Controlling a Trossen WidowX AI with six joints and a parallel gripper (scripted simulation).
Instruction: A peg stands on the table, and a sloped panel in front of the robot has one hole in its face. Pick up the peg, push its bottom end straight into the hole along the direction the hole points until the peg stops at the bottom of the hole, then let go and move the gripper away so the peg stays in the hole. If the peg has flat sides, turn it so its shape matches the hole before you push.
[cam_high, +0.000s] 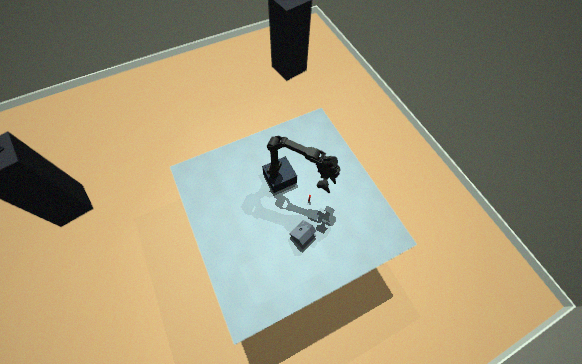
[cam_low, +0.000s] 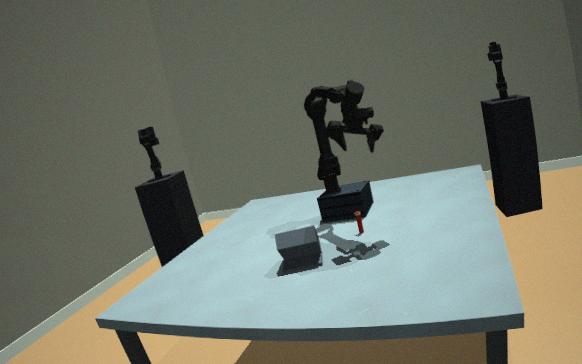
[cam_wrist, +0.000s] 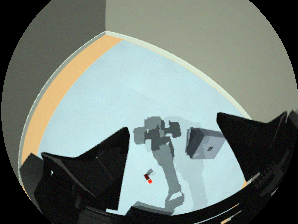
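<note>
Right now my gripper tip is 12 cm past the red peg, 6 cm to the left of it and 26 cm above it. From my gripper tip the other things lie so: grey sloped panel block: 6 cm ahead, 25 cm to the right, 25 cm below.
</note>
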